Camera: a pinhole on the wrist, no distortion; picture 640 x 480 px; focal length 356.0 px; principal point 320.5 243.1 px. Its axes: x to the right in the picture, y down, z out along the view. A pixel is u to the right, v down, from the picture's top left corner.
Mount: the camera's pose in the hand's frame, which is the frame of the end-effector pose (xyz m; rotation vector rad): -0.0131 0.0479 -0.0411 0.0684 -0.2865 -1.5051
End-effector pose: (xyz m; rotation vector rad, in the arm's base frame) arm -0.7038 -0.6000 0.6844 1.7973 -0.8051 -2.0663
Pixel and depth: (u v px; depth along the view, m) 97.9 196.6 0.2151
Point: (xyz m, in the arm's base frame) -0.8530 -0.6828 0.8909
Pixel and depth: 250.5 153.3 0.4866
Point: -1.0637 -0.5363 1.0263
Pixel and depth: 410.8 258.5 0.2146
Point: -0.8688 -0.5513 0.7511
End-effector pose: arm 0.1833 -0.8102 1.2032 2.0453 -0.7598 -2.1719
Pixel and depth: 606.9 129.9 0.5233
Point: -0.1606 -0.2848 1.3365
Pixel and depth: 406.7 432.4 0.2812
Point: -0.0928 -0.7777 1.1482
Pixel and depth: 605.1 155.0 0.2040
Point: 0.0607 -0.6418 1.2619
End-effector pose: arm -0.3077 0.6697 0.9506 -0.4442 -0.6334 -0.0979
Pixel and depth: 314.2 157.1 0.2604
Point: -0.5049 0.8219 0.9806
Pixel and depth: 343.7 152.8 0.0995
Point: -0.3720 0.7362 0.9313
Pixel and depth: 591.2 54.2 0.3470
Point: -0.7182 0.6205 1.0711
